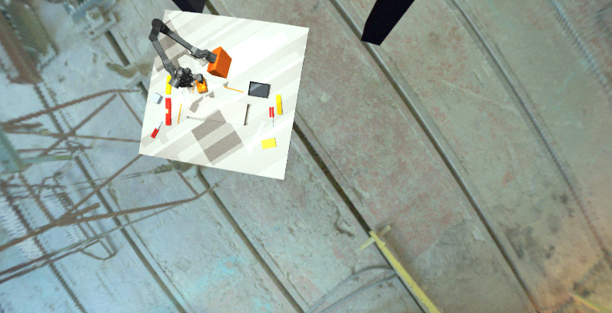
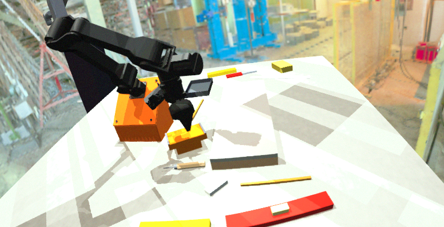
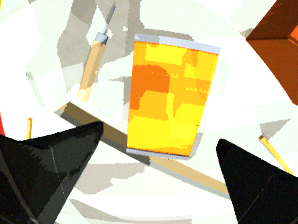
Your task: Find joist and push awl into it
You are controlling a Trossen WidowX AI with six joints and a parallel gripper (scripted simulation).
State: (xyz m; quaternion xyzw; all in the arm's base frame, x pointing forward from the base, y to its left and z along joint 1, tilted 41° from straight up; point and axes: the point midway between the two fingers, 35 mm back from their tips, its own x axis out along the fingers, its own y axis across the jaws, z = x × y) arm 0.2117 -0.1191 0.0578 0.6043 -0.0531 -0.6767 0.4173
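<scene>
Right now the stud finder is 10 mm to the left of my gripper tip and 80 mm below it. Round my gripper tip: white block 120 mm ahead, 170 mm to the right, 80 mm below; awl 10 mm behind, 100 mm to the right, 80 mm below; red level 270 mm ahead, 250 mm to the right, 70 mm below.
</scene>
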